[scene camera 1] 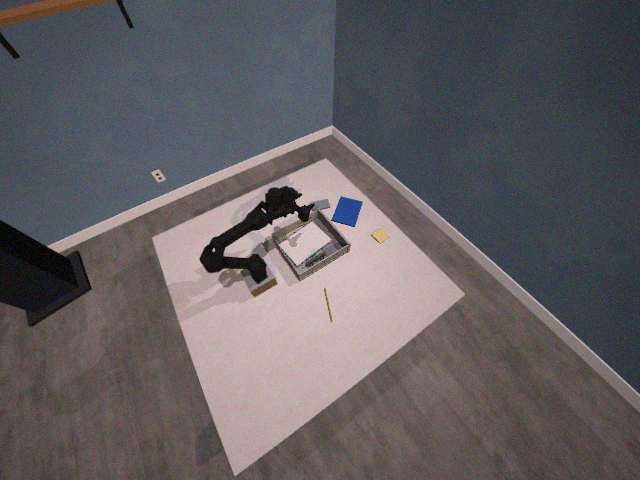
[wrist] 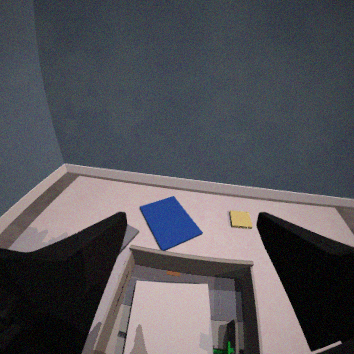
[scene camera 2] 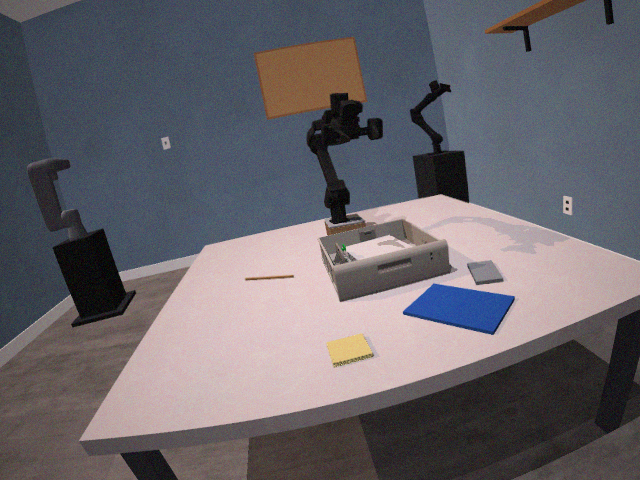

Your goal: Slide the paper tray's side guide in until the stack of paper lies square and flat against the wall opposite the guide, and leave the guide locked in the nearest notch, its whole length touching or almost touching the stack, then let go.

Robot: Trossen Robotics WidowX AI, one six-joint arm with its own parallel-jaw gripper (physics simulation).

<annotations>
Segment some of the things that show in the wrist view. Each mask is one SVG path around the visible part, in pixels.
The gripper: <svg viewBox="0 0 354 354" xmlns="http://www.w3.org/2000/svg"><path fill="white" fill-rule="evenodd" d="M259 212L256 227L261 241L287 294L310 351L340 340L340 344L315 354L354 354L354 247L310 231L270 213ZM124 211L118 211L77 233L34 251L21 252L0 248L0 354L81 354L106 283L122 245L127 227L126 213Z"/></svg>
A white paper stack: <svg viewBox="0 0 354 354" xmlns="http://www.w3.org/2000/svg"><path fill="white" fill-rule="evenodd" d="M136 280L123 354L213 354L207 283L169 283Z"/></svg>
A blue book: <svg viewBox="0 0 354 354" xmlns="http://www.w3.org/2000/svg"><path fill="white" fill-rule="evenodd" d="M174 196L139 206L161 250L169 249L202 234L202 231Z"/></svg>
</annotations>
